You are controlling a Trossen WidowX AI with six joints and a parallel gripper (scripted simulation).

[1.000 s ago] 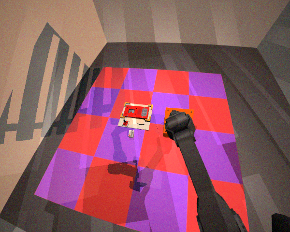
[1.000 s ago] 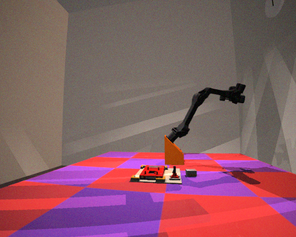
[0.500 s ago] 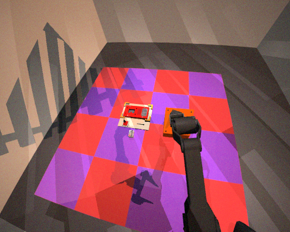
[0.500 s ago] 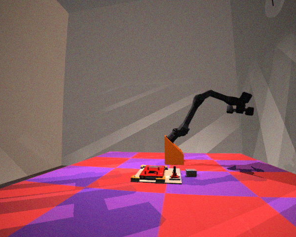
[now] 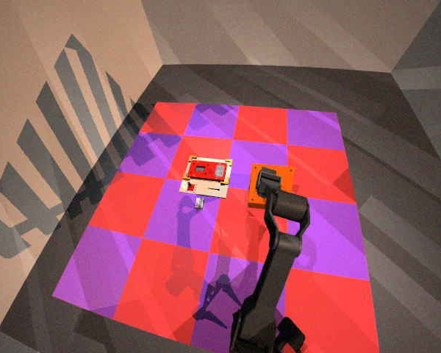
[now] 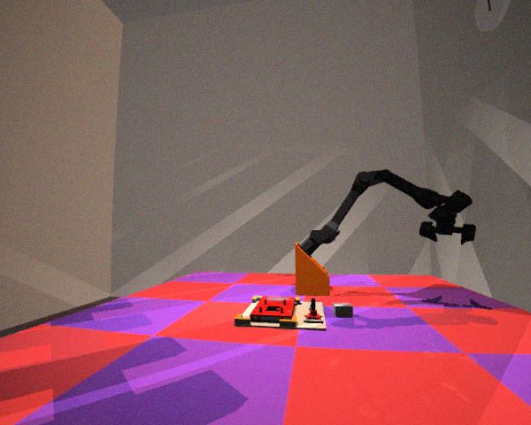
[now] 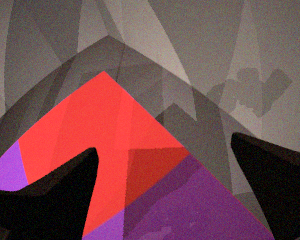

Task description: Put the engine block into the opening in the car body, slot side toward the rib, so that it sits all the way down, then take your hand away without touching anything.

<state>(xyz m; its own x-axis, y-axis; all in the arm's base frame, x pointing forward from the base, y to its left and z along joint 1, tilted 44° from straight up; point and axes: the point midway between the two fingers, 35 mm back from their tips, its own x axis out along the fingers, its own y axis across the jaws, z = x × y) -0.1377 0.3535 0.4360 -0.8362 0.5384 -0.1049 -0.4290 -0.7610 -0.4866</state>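
Now: gripper tip 44 cm short of the engine block, 41 cm to the left of it and 17 cm above it. The rest, counted from my gripper tip: stand 53 cm ahead, 49 cm to the right, 15 cm below.
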